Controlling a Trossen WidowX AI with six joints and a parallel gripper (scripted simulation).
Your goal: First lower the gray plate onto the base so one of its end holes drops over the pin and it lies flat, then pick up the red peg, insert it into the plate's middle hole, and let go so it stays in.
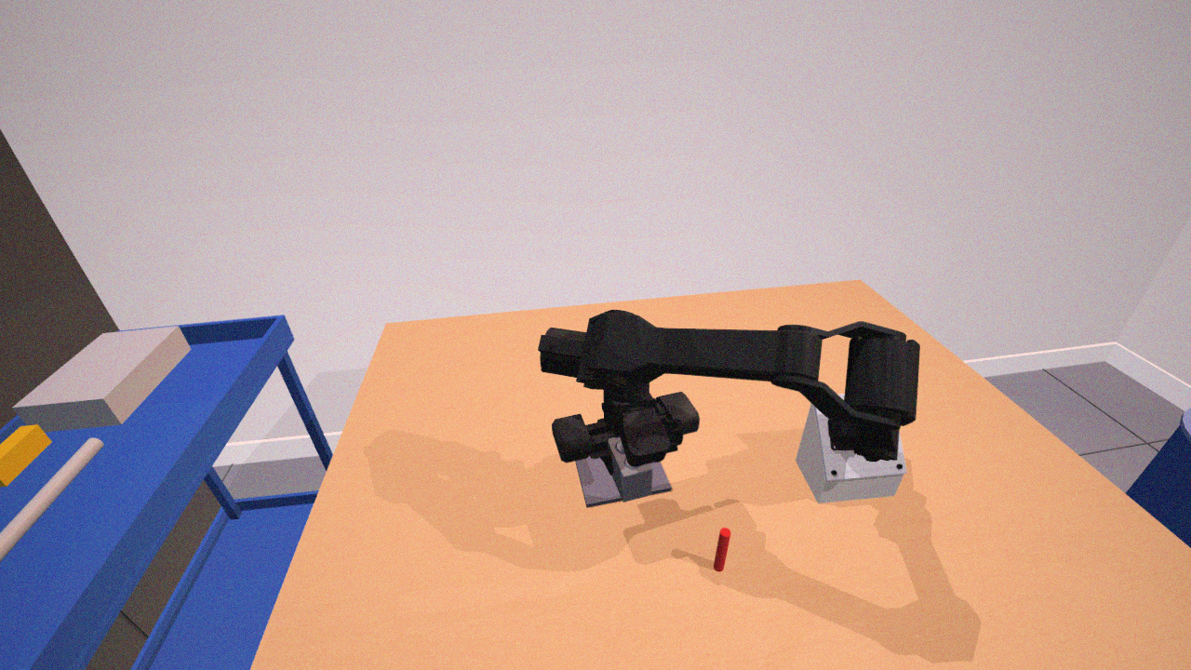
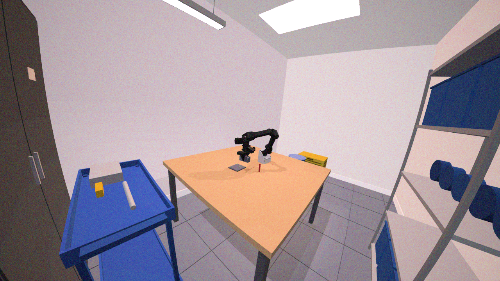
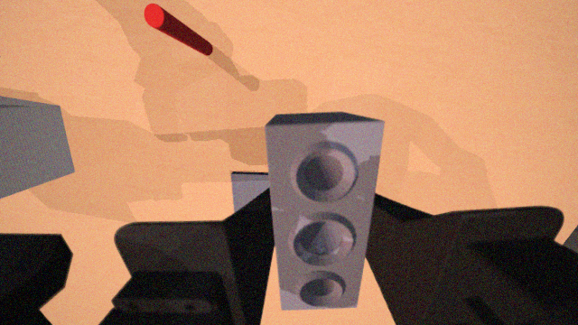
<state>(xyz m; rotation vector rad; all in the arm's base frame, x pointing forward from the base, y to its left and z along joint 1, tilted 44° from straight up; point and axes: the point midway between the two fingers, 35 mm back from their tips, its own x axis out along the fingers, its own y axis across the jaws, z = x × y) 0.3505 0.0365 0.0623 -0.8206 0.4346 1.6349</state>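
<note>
My gripper tip is now 11 cm above the dark flat base and 8 cm to the left of it. The rest, counted from my gripper tip: gray plate 3 cm above; then red peg 13 cm behind, 8 cm to the left, 7 cm below.
</note>
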